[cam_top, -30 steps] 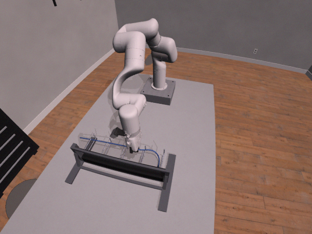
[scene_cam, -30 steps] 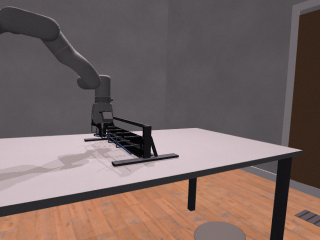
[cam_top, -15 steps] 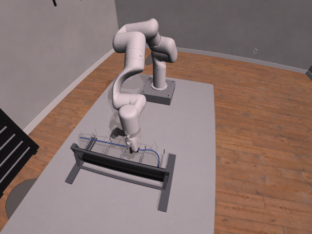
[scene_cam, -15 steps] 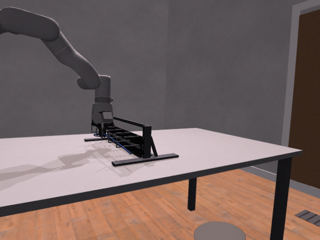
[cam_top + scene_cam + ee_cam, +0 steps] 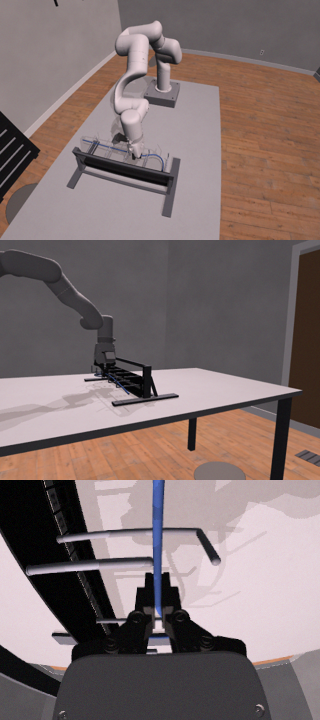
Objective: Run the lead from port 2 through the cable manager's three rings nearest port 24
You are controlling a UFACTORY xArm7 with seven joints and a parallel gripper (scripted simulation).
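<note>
My gripper is now 10 cm short of the rack, 3 cm to the left of it and 1 cm above it.
</note>
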